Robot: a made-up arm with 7 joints.
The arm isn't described. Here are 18 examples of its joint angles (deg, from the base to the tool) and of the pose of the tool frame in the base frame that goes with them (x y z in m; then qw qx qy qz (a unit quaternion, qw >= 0)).
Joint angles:
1: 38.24 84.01 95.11 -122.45 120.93 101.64 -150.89
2: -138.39 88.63 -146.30 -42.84 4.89 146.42 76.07
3: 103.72 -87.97 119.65 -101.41 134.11 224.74 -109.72
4: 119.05 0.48 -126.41 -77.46 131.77 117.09 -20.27
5: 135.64 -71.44 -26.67 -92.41 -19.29 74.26 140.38
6: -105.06 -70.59 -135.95 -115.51 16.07 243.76 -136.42
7: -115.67 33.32 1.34 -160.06 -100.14 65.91 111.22
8: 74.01 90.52 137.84 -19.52 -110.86 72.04 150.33
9: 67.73 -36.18 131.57 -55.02 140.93 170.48 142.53
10: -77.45 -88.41 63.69 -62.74 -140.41 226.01 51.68
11: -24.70 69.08 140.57 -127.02 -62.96 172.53 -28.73
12: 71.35 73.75 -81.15 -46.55 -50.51 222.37 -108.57
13: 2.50 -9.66 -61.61 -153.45 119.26 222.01 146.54
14: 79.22 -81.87 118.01 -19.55 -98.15 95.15 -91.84
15: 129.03 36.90 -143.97 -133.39 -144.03 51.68 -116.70
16: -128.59 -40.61 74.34 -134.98 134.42 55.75 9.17
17: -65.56 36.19 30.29 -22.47 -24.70 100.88 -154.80
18: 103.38 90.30 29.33 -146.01 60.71 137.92 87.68
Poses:
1: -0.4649 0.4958 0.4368 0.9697 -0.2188 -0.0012 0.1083
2: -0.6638 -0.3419 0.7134 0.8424 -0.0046 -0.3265 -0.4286
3: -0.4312 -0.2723 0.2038 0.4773 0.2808 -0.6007 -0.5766
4: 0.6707 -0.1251 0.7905 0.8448 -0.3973 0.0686 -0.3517
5: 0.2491 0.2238 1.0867 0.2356 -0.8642 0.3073 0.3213
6: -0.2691 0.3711 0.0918 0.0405 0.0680 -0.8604 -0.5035
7: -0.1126 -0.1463 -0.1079 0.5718 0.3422 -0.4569 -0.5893
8: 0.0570 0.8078 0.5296 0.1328 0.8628 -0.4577 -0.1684
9: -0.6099 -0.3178 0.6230 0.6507 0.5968 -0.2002 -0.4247
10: 0.3350 0.4866 0.5689 0.6965 -0.0276 0.7170 0.0039
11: -0.0328 0.3553 0.9159 0.4418 -0.0506 -0.6116 -0.6544
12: 0.4636 0.4673 0.4562 0.5868 -0.6556 0.4691 0.0757
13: 0.1387 -0.3450 0.2797 0.1274 0.9475 0.2083 -0.2063
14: -0.3421 -0.7489 0.3997 0.2466 -0.1890 -0.0127 0.9504
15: 0.5838 -0.1649 0.6671 0.2640 0.2477 -0.0772 -0.9290
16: 0.3865 -0.5261 0.3990 0.7775 -0.4780 0.3863 -0.1333
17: 0.3766 -0.5198 0.9240 0.3589 0.5838 0.7183 -0.1196
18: -0.1554 -0.2390 -0.1220 0.7634 0.5992 -0.2409 -0.0095
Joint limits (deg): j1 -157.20..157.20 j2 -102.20..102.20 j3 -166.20..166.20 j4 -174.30..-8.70 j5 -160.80..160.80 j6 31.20..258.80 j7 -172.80..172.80
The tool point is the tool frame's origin. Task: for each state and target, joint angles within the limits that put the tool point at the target. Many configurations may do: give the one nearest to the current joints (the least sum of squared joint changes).
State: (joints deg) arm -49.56 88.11 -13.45 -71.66 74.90 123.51 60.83
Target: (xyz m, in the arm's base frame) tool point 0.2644 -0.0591 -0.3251
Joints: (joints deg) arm -38.37 96.31 14.57 -88.61 76.74 121.69 60.83
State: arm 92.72 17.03 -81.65 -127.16 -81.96 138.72 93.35
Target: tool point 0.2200 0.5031 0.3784
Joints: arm 108.36 -18.67 -56.85 -142.60 -90.89 165.94 93.35
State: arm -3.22 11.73 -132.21 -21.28 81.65 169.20 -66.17
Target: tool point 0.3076 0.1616 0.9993
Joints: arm 18.59 39.75 -142.56 -8.70 74.33 184.46 -66.17
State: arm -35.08 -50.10 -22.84 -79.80 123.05 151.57 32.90
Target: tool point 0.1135 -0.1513 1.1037
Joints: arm -28.89 -50.59 0.70 -81.48 125.78 151.61 32.90
